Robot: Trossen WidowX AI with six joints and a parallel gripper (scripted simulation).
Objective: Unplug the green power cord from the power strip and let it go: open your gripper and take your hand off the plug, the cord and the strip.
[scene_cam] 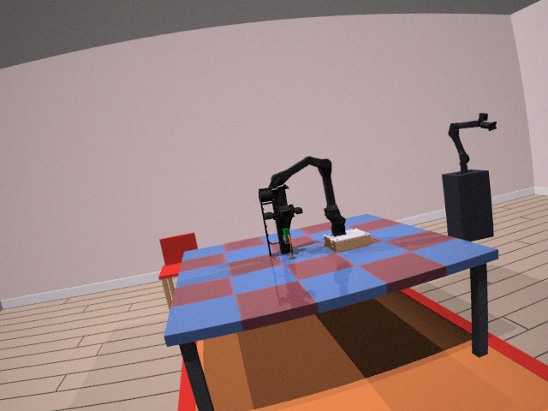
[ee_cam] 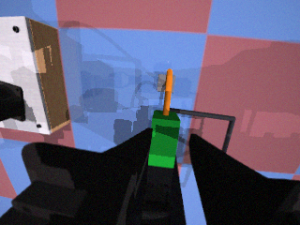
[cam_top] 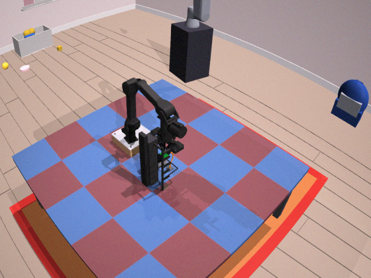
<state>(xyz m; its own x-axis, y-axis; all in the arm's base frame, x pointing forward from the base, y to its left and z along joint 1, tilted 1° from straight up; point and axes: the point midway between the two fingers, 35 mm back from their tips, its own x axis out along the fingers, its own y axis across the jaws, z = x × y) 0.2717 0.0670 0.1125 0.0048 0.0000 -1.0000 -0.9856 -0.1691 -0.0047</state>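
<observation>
Right now the green plug is 30 mm to the right of my gripper tip and 10 mm below it. From my gripper tip the other things lie so: thin black rack (100 mm ahead, 80 mm to the right, 10 mm above); then black power strip (110 mm to the right, 20 mm ahead, 10 mm above).
</observation>
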